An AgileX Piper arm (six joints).
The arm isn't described. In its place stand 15 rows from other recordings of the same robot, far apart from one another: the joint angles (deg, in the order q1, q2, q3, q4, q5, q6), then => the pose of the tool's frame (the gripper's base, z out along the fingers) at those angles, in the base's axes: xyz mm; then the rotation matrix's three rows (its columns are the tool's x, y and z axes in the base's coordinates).
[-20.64, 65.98, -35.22, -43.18, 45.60, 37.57] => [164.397 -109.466 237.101], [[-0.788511 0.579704 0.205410], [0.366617 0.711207 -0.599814], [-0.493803 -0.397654 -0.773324]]
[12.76, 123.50, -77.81, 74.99, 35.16, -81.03] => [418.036 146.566 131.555], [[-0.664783 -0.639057 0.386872], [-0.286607 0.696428 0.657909], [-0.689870 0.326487 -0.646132]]
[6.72, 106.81, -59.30, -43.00, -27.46, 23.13] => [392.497 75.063 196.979], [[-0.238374 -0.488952 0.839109], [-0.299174 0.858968 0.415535], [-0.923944 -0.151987 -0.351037]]
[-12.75, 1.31, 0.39, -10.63, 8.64, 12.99] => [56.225 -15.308 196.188], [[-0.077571 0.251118 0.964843], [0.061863 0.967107 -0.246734], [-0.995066 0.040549 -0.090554]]
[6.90, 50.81, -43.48, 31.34, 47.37, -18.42] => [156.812 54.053 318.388], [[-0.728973 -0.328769 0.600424], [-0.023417 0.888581 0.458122], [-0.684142 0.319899 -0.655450]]
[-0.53, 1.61, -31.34, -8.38, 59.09, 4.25] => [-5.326 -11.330 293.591], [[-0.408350 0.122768 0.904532], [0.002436 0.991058 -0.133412], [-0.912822 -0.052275 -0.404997]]
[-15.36, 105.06, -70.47, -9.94, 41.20, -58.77] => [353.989 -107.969 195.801], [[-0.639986 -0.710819 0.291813], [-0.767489 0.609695 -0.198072], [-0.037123 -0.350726 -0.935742]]
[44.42, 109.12, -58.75, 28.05, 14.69, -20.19] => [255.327 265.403 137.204], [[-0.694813 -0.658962 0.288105], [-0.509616 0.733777 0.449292], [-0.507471 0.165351 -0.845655]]
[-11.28, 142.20, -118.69, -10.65, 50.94, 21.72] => [511.214 -115.281 122.742], [[-0.821282 0.472139 0.320282], [0.424353 0.880759 -0.210211], [-0.381340 -0.036730 -0.923705]]
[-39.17, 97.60, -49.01, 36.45, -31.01, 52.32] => [257.538 -245.745 214.366], [[0.801604 0.312883 0.509446], [0.569545 -0.140537 -0.809857], [-0.181794 0.939337 -0.290856]]
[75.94, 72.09, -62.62, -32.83, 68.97, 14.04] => [100.203 210.555 332.249], [[-0.242005 -0.790281 0.562930], [-0.904120 0.394232 0.164766], [-0.352136 -0.469082 -0.809915]]
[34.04, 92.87, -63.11, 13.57, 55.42, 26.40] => [243.725 185.857 230.275], [[-0.998940 -0.020699 0.041118], [-0.009263 0.965320 0.260905], [-0.045092 0.260247 -0.964488]]
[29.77, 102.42, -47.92, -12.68, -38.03, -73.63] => [311.715 192.481 195.093], [[0.582898 -0.248491 0.773616], [-0.801096 -0.016484 0.598309], [-0.135922 -0.968494 -0.208674]]
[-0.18, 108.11, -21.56, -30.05, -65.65, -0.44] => [259.686 40.700 108.035], [[-0.216060 -0.494276 0.842027], [-0.212430 0.865535 0.453567], [-0.952991 -0.080874 -0.292006]]
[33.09, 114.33, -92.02, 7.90, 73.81, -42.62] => [325.156 226.222 220.585], [[-0.288336 -0.953640 -0.086219], [-0.954776 0.279515 0.101361], [-0.072563 0.111546 -0.991107]]
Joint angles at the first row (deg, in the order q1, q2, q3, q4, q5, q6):
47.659, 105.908, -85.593, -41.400, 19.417, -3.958
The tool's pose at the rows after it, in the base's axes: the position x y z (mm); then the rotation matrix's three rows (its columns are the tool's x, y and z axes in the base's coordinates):
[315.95 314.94 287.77], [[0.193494 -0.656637 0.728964], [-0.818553 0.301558 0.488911], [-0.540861 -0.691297 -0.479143]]
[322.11 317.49 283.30], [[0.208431 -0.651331 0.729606], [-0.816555 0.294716 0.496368], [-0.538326 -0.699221 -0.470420]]
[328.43 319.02 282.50], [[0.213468 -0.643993 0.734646], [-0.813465 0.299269 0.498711], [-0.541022 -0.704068 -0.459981]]
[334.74 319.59 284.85], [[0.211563 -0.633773 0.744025], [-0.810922 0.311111 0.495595], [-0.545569 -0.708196 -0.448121]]
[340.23 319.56 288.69], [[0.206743 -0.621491 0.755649], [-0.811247 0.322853 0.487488], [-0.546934 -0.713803 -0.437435]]
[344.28 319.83 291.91], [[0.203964 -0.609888 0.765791], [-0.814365 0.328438 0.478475], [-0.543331 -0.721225 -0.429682]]
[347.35 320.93 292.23], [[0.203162 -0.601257 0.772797], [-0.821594 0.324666 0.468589], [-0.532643 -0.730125 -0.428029]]
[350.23 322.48 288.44], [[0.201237 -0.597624 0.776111], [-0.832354 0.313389 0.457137], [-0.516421 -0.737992 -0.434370]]
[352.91 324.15 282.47], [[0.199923 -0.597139 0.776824], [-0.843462 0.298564 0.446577], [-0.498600 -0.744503 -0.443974]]
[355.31 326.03 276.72], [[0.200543 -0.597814 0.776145], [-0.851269 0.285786 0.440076], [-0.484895 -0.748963 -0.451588]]
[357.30 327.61 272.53], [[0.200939 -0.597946 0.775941], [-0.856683 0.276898 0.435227], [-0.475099 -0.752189 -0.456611]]
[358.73 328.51 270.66], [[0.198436 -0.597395 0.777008], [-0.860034 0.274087 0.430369], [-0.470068 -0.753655 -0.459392]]
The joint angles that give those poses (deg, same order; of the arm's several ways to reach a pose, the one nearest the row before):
47.294, 107.390, -86.023, -42.966, 17.423, -3.800
46.801, 108.733, -86.820, -43.924, 16.076, -3.635
46.291, 109.825, -88.079, -44.415, 15.450, -3.458
45.789, 110.678, -89.690, -44.655, 15.491, -3.298
45.391, 111.319, -91.350, -44.969, 16.069, -3.144
45.176, 111.857, -92.772, -45.439, 16.795, -3.072
45.130, 112.518, -93.851, -46.150, 17.521, -3.053
45.131, 113.408, -94.522, -46.963, 18.138, -3.043
45.131, 114.381, -94.907, -47.774, 18.543, -3.043
45.131, 115.318, -95.256, -48.407, 18.685, -3.042
45.131, 116.077, -95.633, -48.863, 18.814, -3.040
45.131, 116.550, -96.037, -49.048, 19.095, -3.032

